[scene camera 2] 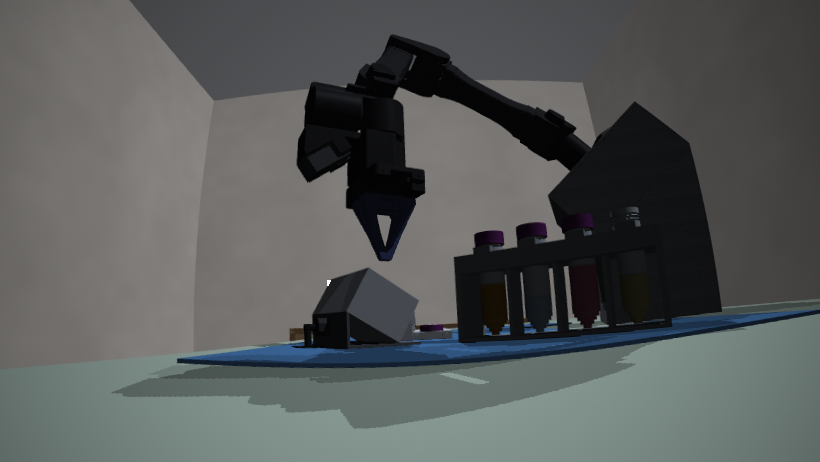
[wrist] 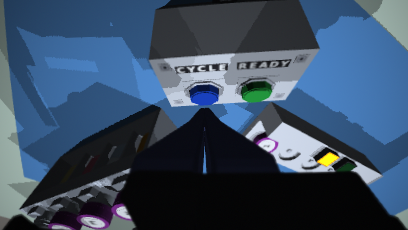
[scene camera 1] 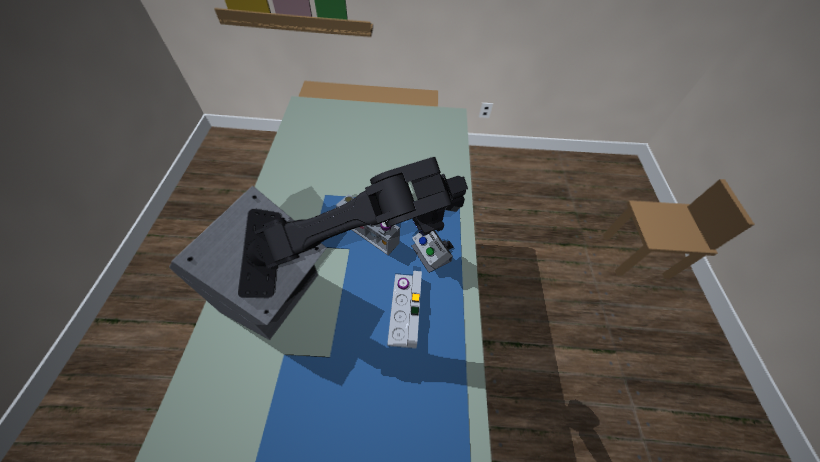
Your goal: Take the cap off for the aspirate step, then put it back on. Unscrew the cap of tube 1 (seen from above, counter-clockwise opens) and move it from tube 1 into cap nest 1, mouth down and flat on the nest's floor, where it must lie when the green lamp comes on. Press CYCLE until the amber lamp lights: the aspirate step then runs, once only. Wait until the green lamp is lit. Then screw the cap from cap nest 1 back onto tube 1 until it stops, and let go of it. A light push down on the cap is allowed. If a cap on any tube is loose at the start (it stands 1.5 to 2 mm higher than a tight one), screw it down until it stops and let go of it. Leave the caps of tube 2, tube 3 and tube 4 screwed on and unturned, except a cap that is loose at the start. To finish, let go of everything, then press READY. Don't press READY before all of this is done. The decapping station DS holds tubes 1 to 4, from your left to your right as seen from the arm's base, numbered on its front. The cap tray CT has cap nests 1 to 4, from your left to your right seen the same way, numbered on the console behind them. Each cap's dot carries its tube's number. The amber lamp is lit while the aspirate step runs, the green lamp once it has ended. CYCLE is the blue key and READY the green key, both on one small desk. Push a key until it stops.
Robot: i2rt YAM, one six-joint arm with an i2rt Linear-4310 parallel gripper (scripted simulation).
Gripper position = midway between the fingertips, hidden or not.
Note:
In view: my gripper (scene camera 2: 385,260) and a key desk (wrist: 227,51).
My gripper also shows in the wrist view (wrist: 204,115).

